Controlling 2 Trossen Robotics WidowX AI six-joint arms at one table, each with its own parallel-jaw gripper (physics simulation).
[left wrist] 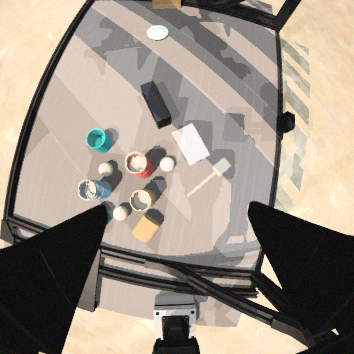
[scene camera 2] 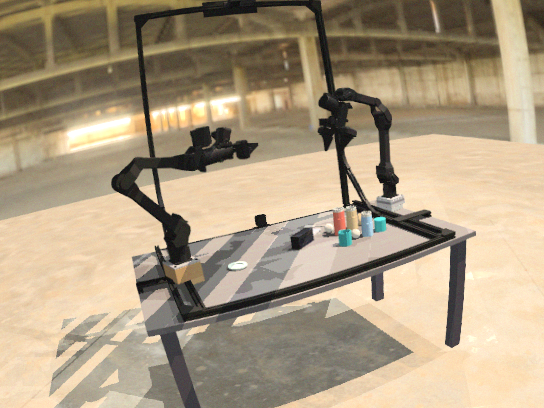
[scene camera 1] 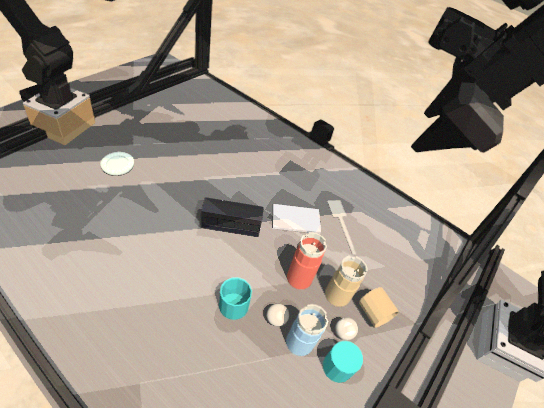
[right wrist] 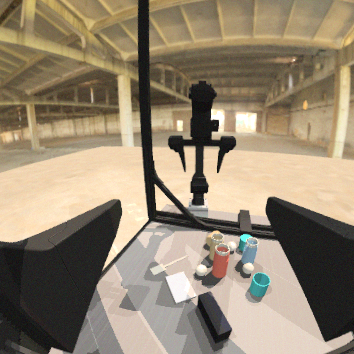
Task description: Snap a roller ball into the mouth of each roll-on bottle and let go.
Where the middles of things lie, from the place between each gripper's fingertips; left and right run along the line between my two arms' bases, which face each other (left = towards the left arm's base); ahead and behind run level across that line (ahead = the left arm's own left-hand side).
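My left gripper: 29 cm above the tan block (scene camera 1: 376, 304), 8 cm to the right of it, 6 cm short of it.
The tan block, from my right hand: 38 cm below, 8 cm ahead, 43 cm to the left.
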